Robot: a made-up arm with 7 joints. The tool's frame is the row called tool.
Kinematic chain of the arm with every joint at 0, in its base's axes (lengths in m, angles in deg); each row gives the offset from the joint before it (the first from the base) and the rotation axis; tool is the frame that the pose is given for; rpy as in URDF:
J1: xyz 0 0 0.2 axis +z
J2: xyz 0 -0.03 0.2 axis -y
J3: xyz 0 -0.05 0.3 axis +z
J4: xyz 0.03 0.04 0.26 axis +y
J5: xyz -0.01 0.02 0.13 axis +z
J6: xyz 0 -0.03 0.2 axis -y
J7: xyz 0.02 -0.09 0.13 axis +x
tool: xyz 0 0 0 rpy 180 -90 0
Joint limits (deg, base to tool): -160..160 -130..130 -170..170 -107..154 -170..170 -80..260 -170..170
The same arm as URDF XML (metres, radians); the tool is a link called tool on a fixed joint. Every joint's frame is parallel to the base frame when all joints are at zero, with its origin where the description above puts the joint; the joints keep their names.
<robot name="arm">
  <joint name="tool_fixed" type="fixed">
    <parent link="link7"/>
    <child link="tool"/>
    <origin xyz="0 0 0" rpy="3.1416 -1.5708 0"/>
  </joint>
  <joint name="J7" type="revolute">
    <parent link="link6"/>
    <child link="link7"/>
    <origin xyz="0.02 -0.09 0.13" rpy="0 0 0"/>
    <axis xyz="1 0 0"/>
    <limit lower="-2.9671" upper="2.9671"/>
  </joint>
  <joint name="J6" type="revolute">
    <parent link="link5"/>
    <child link="link6"/>
    <origin xyz="0 -0.03 0.2" rpy="0 0 0"/>
    <axis xyz="0 -1 0"/>
    <limit lower="-1.3963" upper="4.5379"/>
  </joint>
  <joint name="J5" type="revolute">
    <parent link="link4"/>
    <child link="link5"/>
    <origin xyz="-0.01 0.02 0.13" rpy="0 0 0"/>
    <axis xyz="0 0 1"/>
    <limit lower="-2.9671" upper="2.9671"/>
  </joint>
  <joint name="J4" type="revolute">
    <parent link="link3"/>
    <child link="link4"/>
    <origin xyz="0.03 0.04 0.26" rpy="0 0 0"/>
    <axis xyz="0 1 0"/>
    <limit lower="-1.8675" upper="2.6878"/>
  </joint>
  <joint name="J3" type="revolute">
    <parent link="link2"/>
    <child link="link3"/>
    <origin xyz="0 -0.05 0.3" rpy="0 0 0"/>
    <axis xyz="0 0 1"/>
    <limit lower="-2.9671" upper="2.9671"/>
  </joint>
  <joint name="J2" type="revolute">
    <parent link="link1"/>
    <child link="link2"/>
    <origin xyz="0 -0.03 0.2" rpy="0 0 0"/>
    <axis xyz="0 -1 0"/>
    <limit lower="-2.2689" upper="2.2689"/>
  </joint>
  <joint name="J1" type="revolute">
    <parent link="base"/>
    <child link="link1"/>
    <origin xyz="0 0 0.2" rpy="0 0 0"/>
    <axis xyz="0 0 1"/>
    <limit lower="-2.7925" upper="2.7925"/>
  </joint>
  <link name="base"/>
  <link name="link1"/>
  <link name="link2"/>
  <link name="link3"/>
  <link name="link4"/>
  <link name="link5"/>
  <link name="link6"/>
  <link name="link7"/>
  <link name="tool"/>
</robot>

